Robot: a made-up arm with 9 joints. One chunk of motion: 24 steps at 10 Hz.
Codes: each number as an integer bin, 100 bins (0 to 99) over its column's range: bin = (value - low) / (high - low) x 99, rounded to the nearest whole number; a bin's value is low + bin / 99 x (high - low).
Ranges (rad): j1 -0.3..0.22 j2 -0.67..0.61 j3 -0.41..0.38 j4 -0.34..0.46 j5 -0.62..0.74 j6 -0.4..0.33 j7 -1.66..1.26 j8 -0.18..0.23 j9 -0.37..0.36
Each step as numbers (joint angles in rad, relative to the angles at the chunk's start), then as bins.
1 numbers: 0.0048 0.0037 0.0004 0.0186 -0.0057 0.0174 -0.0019 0.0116 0.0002
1 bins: 58 52 51 44 45 57 56 46 50
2 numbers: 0.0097 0.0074 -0.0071 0.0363 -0.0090 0.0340 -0.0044 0.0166 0.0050
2 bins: 59 52 50 47 44 59 56 47 51
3 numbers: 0.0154 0.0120 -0.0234 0.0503 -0.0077 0.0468 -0.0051 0.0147 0.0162
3 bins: 60 53 48 48 45 61 56 47 52
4 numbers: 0.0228 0.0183 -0.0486 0.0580 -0.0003 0.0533 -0.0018 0.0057 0.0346
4 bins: 61 53 45 49 45 61 56 45 55
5 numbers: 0.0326 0.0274 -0.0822 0.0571 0.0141 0.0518 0.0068 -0.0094 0.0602
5 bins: 63 54 41 49 46 61 57 41 58
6 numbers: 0.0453 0.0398 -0.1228 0.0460 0.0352 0.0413 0.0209 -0.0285 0.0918
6 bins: 66 55 36 48 48 60 57 37 63
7 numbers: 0.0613 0.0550 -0.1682 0.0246 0.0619 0.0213 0.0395 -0.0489 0.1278
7 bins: 69 56 30 45 50 57 58 32 68
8 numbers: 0.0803 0.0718 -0.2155 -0.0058 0.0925 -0.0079 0.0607 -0.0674 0.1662
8 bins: 72 57 24 41 52 53 58 27 73
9 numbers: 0.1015 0.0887 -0.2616 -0.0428 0.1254 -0.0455 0.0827 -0.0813 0.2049
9 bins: 76 59 19 37 54 48 59 24 78
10 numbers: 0.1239 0.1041 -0.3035 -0.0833 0.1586 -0.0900 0.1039 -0.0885 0.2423
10 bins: 81 60 13 32 57 42 60 22 83
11 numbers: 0.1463 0.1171 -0.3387 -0.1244 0.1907 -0.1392 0.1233 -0.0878 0.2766
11 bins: 85 61 9 27 59 35 60 22 88
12 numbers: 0.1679 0.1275 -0.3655 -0.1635 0.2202 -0.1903 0.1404 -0.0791 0.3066
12 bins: 89 62 6 22 61 28 61 24 92
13 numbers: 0.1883 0.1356 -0.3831 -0.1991 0.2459 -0.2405 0.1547 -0.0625 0.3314
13 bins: 93 62 3 17 63 22 62 28 95
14 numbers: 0.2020 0.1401 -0.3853 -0.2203 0.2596 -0.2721 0.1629 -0.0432 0.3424
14 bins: 96 63 3 15 64 17 62 33 97
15 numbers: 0.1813 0.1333 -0.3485 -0.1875 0.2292 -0.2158 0.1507 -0.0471 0.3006
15 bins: 92 62 8 19 62 25 61 32 91
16 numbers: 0.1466 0.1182 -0.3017 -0.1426 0.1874 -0.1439 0.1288 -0.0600 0.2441
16 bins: 85 61 14 24 59 35 61 29 83
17 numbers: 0.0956 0.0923 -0.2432 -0.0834 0.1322 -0.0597 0.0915 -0.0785 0.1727
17 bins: 75 59 21 32 55 46 59 25 74
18 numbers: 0.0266 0.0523 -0.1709 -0.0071 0.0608 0.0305 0.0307 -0.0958 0.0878
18 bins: 62 56 30 41 50 58 57 20 62
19 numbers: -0.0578 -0.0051 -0.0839 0.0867 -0.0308 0.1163 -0.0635 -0.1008 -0.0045
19 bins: 46 51 41 53 43 70 54 19 50
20 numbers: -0.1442 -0.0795 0.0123 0.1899 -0.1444 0.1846 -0.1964 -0.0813 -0.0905
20 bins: 30 46 53 66 35 79 50 24 38
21 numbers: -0.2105 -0.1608 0.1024 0.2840 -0.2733 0.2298 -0.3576 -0.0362 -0.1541
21 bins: 17 39 64 77 25 85 44 35 29
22 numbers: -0.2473 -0.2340 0.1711 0.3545 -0.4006 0.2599 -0.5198 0.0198 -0.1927
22 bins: 10 34 73 86 16 89 39 48 24
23 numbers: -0.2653 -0.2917 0.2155 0.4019 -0.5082 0.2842 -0.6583 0.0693 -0.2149
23 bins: 7 29 78 92 8 93 34 60 21
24 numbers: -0.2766 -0.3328 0.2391 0.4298 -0.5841 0.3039 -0.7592 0.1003 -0.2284
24 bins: 4 26 81 95 3 95 31 68 19
